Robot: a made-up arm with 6 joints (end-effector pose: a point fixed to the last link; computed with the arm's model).
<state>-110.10 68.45 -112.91 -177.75 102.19 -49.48</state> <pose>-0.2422 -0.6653 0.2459 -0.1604 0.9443 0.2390 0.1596</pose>
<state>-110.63 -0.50 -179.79 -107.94 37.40 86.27</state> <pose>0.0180 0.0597 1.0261 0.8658 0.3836 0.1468 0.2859</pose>
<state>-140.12 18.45 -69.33 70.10 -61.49 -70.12</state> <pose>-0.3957 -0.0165 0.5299 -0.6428 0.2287 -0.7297 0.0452</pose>
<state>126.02 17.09 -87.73 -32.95 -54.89 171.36</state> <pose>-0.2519 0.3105 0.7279 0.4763 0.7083 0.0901 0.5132</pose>
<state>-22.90 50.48 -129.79 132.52 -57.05 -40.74</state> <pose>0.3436 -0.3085 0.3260 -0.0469 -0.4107 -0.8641 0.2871</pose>
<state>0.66 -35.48 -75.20 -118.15 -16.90 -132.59</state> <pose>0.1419 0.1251 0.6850 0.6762 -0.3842 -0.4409 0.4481</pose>
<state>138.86 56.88 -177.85 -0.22 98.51 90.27</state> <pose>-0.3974 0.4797 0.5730 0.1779 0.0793 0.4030 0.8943</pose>
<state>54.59 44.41 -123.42 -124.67 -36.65 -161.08</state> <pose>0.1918 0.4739 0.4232 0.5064 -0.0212 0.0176 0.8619</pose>
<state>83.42 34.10 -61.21 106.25 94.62 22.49</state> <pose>-0.0245 0.4019 0.2208 0.1548 0.7586 -0.0827 0.6275</pose>
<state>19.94 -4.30 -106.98 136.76 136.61 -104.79</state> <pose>0.1663 0.1612 0.8606 -0.6238 0.4606 -0.5593 0.2932</pose>
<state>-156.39 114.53 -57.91 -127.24 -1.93 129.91</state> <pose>0.0515 -0.0611 -0.0682 0.4732 0.0983 -0.8620 0.1528</pose>
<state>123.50 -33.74 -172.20 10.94 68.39 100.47</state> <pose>0.2509 -0.2231 0.9395 0.8362 0.4075 0.1404 0.3392</pose>
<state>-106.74 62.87 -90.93 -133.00 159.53 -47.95</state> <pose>-0.2958 -0.5204 0.3343 0.1542 0.9725 -0.1333 0.1130</pose>
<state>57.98 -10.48 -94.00 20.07 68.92 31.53</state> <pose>0.2812 0.2658 0.7067 0.3352 -0.0910 0.2048 0.9151</pose>
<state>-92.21 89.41 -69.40 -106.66 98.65 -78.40</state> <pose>-0.1673 -0.3134 -0.1453 0.4703 0.5486 0.5794 0.3770</pose>
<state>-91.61 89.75 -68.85 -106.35 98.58 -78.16</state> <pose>-0.1641 -0.3080 -0.1471 0.4709 0.5462 0.5838 0.3730</pose>
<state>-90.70 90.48 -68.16 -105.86 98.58 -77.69</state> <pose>-0.1597 -0.2993 -0.1505 0.4719 0.5432 0.5899 0.3665</pose>
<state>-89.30 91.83 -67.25 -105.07 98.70 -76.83</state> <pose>-0.1539 -0.2851 -0.1561 0.4736 0.5395 0.5983 0.3560</pose>
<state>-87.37 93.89 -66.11 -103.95 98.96 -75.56</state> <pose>-0.1475 -0.2647 -0.1634 0.4765 0.5351 0.6088 0.3405</pose>
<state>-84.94 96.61 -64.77 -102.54 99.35 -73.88</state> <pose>-0.1417 -0.2385 -0.1711 0.4804 0.5308 0.6207 0.3198</pose>
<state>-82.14 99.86 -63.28 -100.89 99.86 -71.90</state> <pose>-0.1384 -0.2079 -0.1773 0.4854 0.5270 0.6327 0.2939</pose>
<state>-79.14 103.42 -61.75 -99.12 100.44 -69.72</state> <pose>-0.1384 -0.1755 -0.1808 0.4908 0.5244 0.6436 0.2643</pose>
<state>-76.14 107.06 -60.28 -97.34 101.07 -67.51</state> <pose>-0.1421 -0.1441 -0.1808 0.4961 0.5234 0.6526 0.2326</pose>
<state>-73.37 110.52 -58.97 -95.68 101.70 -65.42</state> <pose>-0.1488 -0.1163 -0.1779 0.5007 0.5239 0.6590 0.2014</pose>
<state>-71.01 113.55 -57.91 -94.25 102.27 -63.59</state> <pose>-0.1567 -0.0939 -0.1733 0.5041 0.5253 0.6632 0.1736</pose>
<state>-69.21 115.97 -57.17 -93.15 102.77 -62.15</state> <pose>-0.1641 -0.0775 -0.1686 0.5063 0.5272 0.6654 0.1513</pose>
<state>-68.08 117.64 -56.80 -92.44 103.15 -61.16</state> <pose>-0.1696 -0.0673 -0.1654 0.5073 0.5291 0.6663 0.1368</pose>
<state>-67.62 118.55 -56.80 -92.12 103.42 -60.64</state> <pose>-0.1725 -0.0626 -0.1644 0.5074 0.5307 0.6663 0.1303</pose>
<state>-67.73 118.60 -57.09 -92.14 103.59 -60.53</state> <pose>-0.1724 -0.0638 -0.1656 0.5062 0.5328 0.6652 0.1320</pose>
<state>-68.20 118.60 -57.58 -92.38 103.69 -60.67</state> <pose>-0.1718 -0.0650 -0.1683 0.5056 0.5329 0.6647 0.1360</pose>
